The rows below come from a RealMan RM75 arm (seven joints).
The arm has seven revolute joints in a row. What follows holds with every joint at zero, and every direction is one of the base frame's.
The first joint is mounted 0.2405 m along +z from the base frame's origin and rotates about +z.
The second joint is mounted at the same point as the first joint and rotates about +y.
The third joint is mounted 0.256 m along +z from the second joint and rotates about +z.
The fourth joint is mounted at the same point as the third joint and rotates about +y.
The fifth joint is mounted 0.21 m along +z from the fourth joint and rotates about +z.
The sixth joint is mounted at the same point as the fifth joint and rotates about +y.
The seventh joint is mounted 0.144 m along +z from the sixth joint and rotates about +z.
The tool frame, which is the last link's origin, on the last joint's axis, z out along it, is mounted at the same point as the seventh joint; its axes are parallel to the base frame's.
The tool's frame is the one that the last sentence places.
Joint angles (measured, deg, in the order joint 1, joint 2, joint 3, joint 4, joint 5, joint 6, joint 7), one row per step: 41.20 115.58 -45.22 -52.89 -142.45 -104.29 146.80; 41.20 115.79 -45.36 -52.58 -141.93 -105.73 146.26; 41.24 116.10 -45.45 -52.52 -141.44 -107.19 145.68; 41.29 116.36 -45.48 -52.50 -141.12 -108.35 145.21; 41.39 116.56 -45.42 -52.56 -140.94 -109.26 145.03; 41.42 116.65 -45.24 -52.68 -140.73 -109.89 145.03; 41.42 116.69 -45.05 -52.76 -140.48 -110.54 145.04; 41.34 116.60 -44.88 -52.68 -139.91 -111.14 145.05; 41.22 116.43 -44.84 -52.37 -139.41 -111.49 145.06; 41.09 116.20 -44.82 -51.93 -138.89 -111.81 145.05; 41.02 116.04 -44.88 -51.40 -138.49 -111.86 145.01; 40.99 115.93 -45.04 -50.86 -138.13 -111.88 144.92
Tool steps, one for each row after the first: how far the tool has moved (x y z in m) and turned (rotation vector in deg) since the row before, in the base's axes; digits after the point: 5 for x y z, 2 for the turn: -0.00223 -0.00433 -0.00254 -1.76 1.03 0.44; -0.00306 -0.00402 -0.00232 -1.63 1.05 0.66; -0.00243 -0.00313 -0.00168 -1.27 0.80 0.55; -0.00216 -0.00206 -0.00089 -0.90 0.57 0.30; -0.00138 -0.00118 0.00016 -0.42 0.48 0.06; -0.00110 -0.00126 0.00043 -0.42 0.50 0.00; -0.00075 -0.00123 0.00086 -0.34 0.74 -0.09; 0.00028 -0.00109 0.00055 -0.31 0.55 -0.23; 0.00064 -0.00113 0.00061 -0.33 0.55 -0.29; 0.00063 -0.00069 -0.00029 -0.26 0.41 -0.25; 0.00035 -0.00071 -0.00081 -0.34 0.36 -0.13
